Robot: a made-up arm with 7 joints.
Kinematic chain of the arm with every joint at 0, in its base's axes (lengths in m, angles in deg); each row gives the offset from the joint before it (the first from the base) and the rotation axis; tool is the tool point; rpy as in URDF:
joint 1: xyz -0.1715 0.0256 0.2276 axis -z
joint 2: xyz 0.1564 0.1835 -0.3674 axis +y
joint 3: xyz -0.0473 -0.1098 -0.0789 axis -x
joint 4: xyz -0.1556 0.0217 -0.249 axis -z
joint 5: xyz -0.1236 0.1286 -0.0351 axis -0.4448 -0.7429 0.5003
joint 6: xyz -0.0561 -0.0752 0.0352 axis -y
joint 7: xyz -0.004 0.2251 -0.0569 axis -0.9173 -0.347 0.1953
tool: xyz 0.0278 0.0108 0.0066 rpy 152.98 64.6 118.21
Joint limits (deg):
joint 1: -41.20..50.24
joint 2: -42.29..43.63
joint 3: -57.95..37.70
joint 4: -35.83..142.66
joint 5: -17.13..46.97
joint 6: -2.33..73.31
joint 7: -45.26..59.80
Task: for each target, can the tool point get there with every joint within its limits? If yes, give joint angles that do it. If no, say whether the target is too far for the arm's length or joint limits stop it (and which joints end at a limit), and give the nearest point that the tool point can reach.
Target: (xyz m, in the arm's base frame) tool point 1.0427 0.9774 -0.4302
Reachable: no: too far | nearest point 0.3061 0.4000 -0.3752 | short by 0.938 m
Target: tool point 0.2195 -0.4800 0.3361
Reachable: no: joint limits stop it (at a limit: joint 2, joint 3, joint 4, joint 6) | nearest point 0.0898 -0.3123 -0.2357 | short by 0.610 m
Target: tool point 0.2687 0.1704 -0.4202
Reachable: yes | joints 4.17 -26.47 -21.17 124.89 10.32 10.16 -16.66
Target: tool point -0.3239 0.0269 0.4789
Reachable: no: joint limits stop it (at a limit: joint 1, joint 2, joint 3, joint 4, joint 6) | nearest point -0.5559 0.1810 0.1447 | short by 0.435 m
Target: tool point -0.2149 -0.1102 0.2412
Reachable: no: joint limits stop it (at a limit: joint 1, joint 2, joint 3, joint 4, joint 5, joint 6) | nearest point -0.5489 0.1800 0.1355 | short by 0.455 m
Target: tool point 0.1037 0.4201 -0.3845
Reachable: yes | joints 10.74 -2.79 -26.27 76.27 33.15 52.45 -9.57
